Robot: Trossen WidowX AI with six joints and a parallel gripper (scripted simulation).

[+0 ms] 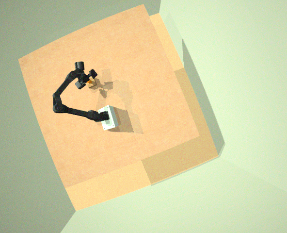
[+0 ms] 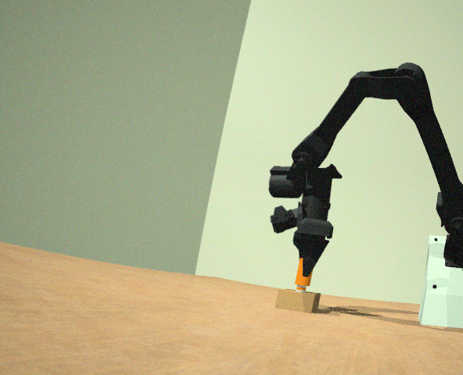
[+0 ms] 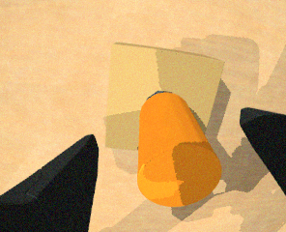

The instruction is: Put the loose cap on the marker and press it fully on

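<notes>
Right now the marker cap is 1 cm above my gripper tip. Also, from my gripper tip: tan holder block: 5 cm below.
</notes>
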